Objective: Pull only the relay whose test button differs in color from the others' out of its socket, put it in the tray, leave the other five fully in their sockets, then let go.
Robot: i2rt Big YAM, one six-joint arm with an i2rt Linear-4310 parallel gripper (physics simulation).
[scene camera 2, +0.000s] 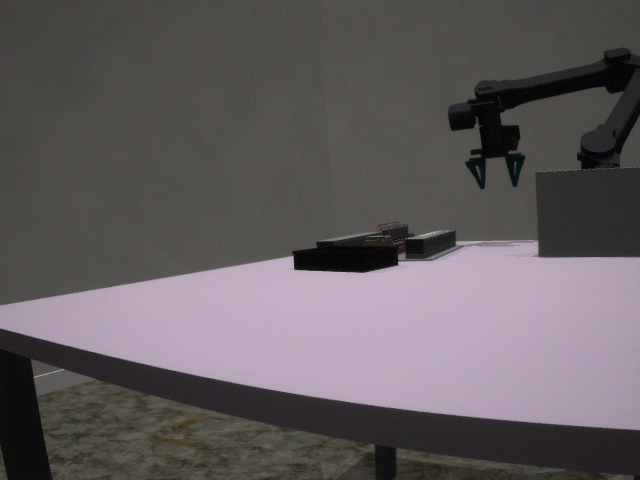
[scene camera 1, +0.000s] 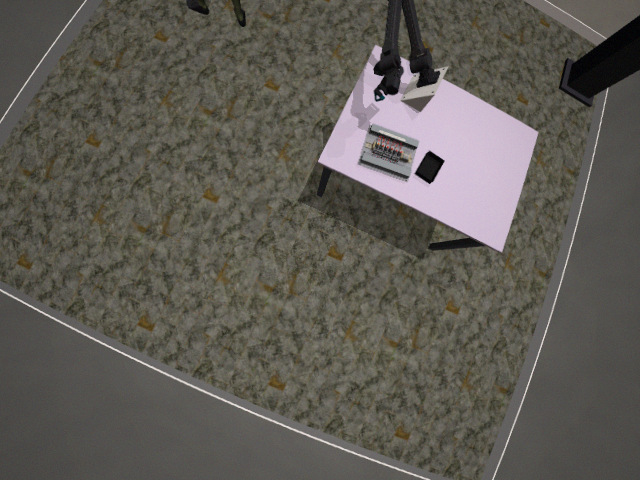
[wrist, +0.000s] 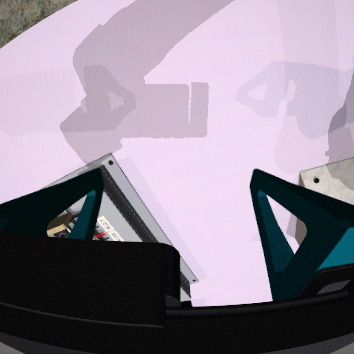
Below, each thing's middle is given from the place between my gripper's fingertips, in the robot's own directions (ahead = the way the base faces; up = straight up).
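Labels:
Relative to my hand, the grey panel point(wrist: 114, 169) is 14 cm below, 21 cm ahead of and 19 cm to the left of it.

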